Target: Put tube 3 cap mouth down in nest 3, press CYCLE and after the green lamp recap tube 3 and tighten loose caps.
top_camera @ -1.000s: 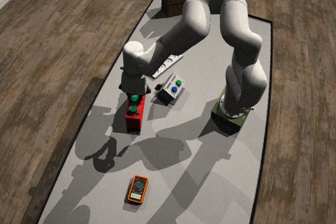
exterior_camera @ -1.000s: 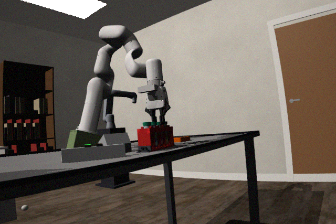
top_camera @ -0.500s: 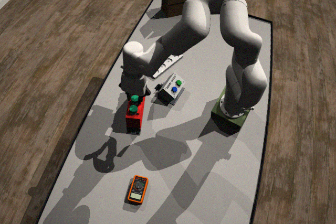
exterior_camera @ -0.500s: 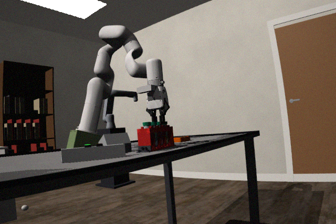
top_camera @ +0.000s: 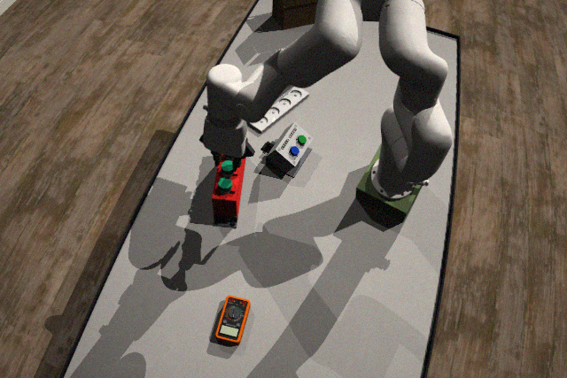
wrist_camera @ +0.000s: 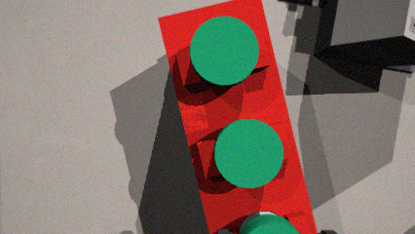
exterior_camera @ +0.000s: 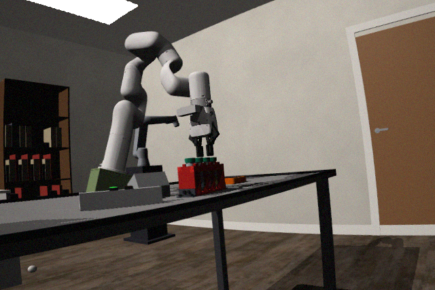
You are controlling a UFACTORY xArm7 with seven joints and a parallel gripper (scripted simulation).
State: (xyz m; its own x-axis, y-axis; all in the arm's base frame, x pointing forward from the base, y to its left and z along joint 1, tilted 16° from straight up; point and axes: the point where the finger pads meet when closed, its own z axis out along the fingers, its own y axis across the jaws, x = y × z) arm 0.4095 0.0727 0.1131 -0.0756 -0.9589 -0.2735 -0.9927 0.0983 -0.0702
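My gripper is now 18 cm to the left of the green key, 15 cm past it and 8 cm above it. The rest, counted from my hand: blue key (14 cm to the right, 14 cm behind, 8 cm below); key housing (16 cm to the right, 13 cm behind, 9 cm below); orange multimeter (36 cm to the left, 13 cm below, 11 cm behind).
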